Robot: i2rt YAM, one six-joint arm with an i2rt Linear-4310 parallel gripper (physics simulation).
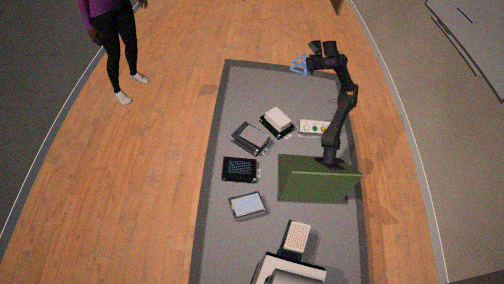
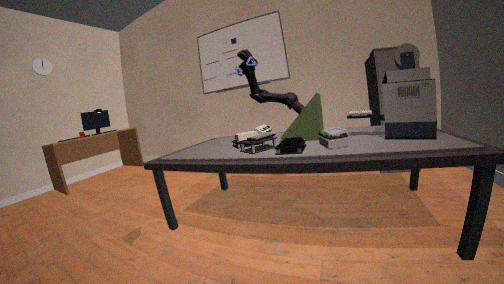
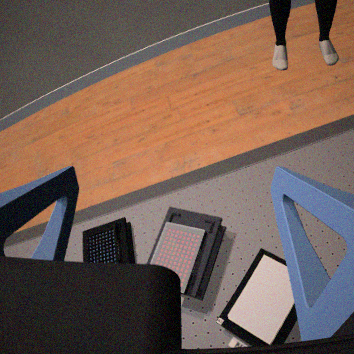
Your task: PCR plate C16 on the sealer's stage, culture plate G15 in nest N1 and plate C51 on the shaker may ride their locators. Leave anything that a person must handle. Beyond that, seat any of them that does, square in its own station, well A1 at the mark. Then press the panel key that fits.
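My gripper (image 1: 299,65) (image 2: 245,66) (image 3: 174,177) is open and empty, high above the table's far end. A plate with pink wells (image 3: 177,252) (image 1: 254,135) lies off-centre on a raised dark station (image 3: 212,255); the station's corner brackets show beside it. A white-topped plate (image 1: 278,118) (image 3: 262,300) is on a black base. A black plate (image 1: 241,166) (image 3: 101,246) is on a black base. A pale blue plate (image 1: 247,204) (image 2: 333,132) is on a grey unit. A plate (image 1: 298,236) (image 2: 360,113) is on the stage of the sealer (image 2: 410,100). Labels and A1 marks are unreadable.
The button panel (image 1: 314,127) (image 2: 263,129) has white, green and yellow keys beside the arm. A green sloped block (image 1: 320,187) (image 2: 307,120) stands by the arm's base. A person (image 1: 120,47) stands on the floor beyond the table (image 1: 214,125).
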